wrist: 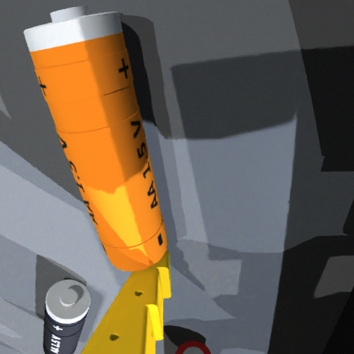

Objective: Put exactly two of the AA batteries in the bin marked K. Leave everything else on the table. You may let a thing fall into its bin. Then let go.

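Observation:
A large orange AA battery [102, 145] lies at the upper left in the wrist view, very near the camera, its white plus end at the top and its minus end at the tip of the fixed jaw. A black AA battery [64, 325] with a grey end shows at the lower left, partly cut off. My gripper [157, 277] is fully open; its notched yellow fixed jaw shows and the moving jaw is out of the picture. The jaw tip overlaps the orange battery's lower end; whether they touch is unclear. The bin marked K does not show in this view.
Part of a red ring-shaped end [193, 345] shows at the bottom edge, right of the jaw; the rest of that thing is cut off. Grey surface with dark shadows spans the middle and right.

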